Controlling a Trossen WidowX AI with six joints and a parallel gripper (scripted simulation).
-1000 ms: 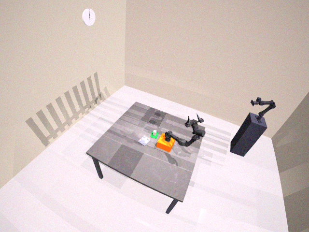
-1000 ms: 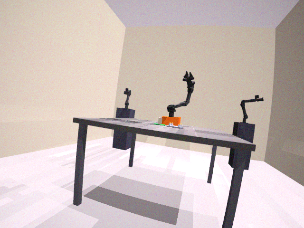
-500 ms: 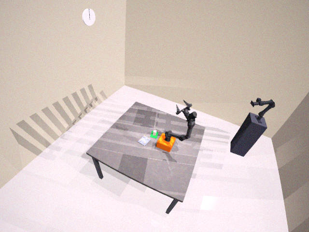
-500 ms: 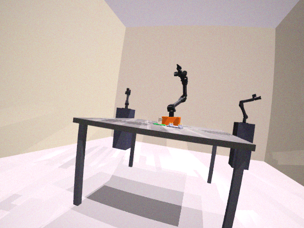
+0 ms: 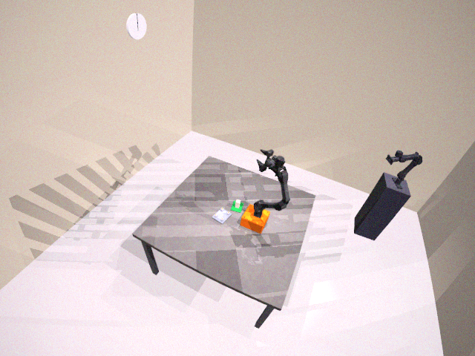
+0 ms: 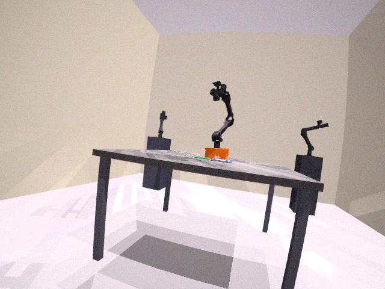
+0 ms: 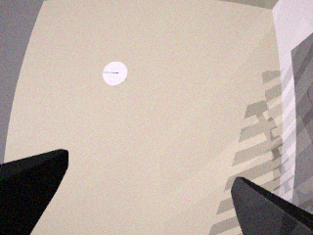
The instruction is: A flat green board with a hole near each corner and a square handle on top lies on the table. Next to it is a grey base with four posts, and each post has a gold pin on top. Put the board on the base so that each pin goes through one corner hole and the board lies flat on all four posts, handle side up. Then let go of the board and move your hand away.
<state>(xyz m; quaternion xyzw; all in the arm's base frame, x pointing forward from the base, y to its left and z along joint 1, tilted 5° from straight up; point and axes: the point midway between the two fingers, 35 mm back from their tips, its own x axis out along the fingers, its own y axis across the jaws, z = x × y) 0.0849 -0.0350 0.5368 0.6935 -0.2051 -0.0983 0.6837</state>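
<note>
Right now the green board is 100 mm ahead of my gripper tip and 610 mm below it. From my gripper tip the other things lie so: grey base 170 mm ahead, 180 mm to the left, 630 mm below.
</note>
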